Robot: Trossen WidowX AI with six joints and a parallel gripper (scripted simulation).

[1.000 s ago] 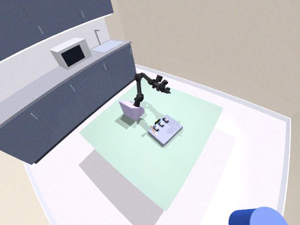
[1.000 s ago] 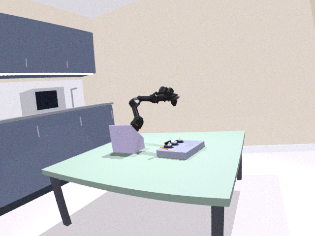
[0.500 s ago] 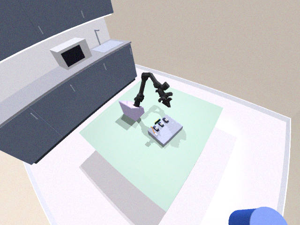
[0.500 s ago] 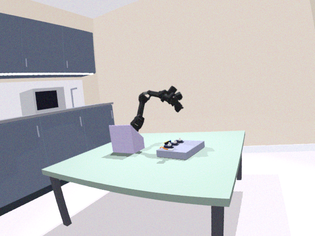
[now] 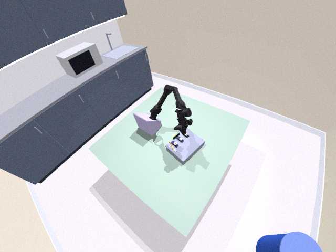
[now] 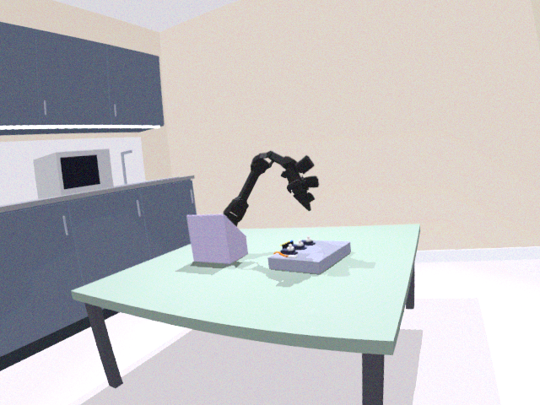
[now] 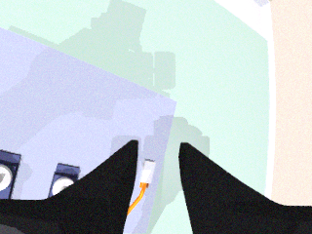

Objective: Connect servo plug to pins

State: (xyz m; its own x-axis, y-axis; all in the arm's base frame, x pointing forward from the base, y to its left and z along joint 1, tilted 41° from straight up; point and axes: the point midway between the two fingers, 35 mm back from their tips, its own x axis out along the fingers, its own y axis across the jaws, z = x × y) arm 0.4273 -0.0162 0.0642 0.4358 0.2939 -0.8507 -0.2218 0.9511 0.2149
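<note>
Right now the blue band is 14 cm behind my gripper tip, 6 cm to the left of it and 15 cm below it. From my gripper tip the other things lie so: yellow-marked strip 14 cm behind, 3 cm to the left, 16 cm below; then lilac-grey printed holder 2 cm ahead, 2 cm to the left, 20 cm below.
</note>
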